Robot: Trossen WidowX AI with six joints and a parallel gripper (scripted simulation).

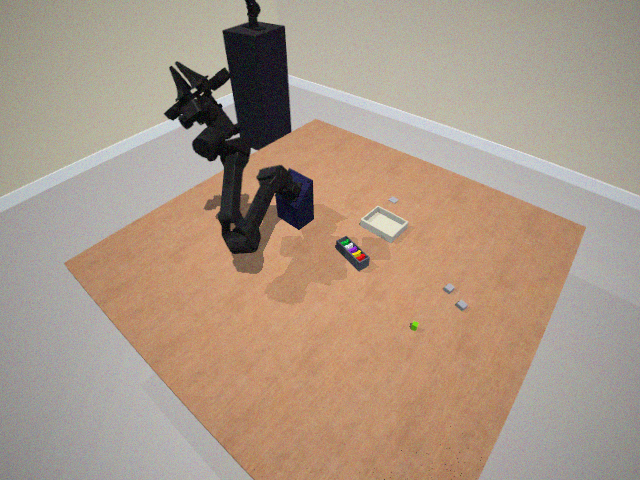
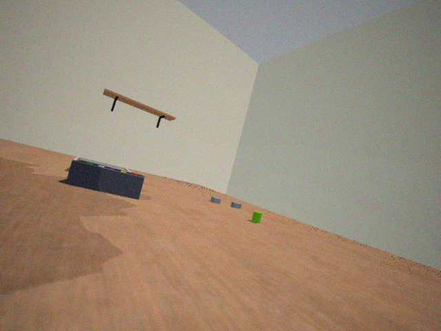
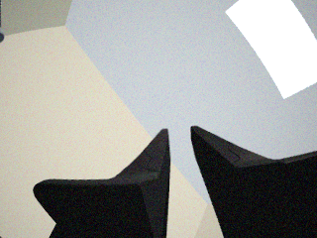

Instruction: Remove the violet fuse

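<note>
Now: the violet fuse 42 cm ahead of my gripper tip, 17 cm to the left of it and 55 cm below it. Round my gripper tip: white tray: 44 cm ahead, 36 cm to the left, 57 cm below.
</note>
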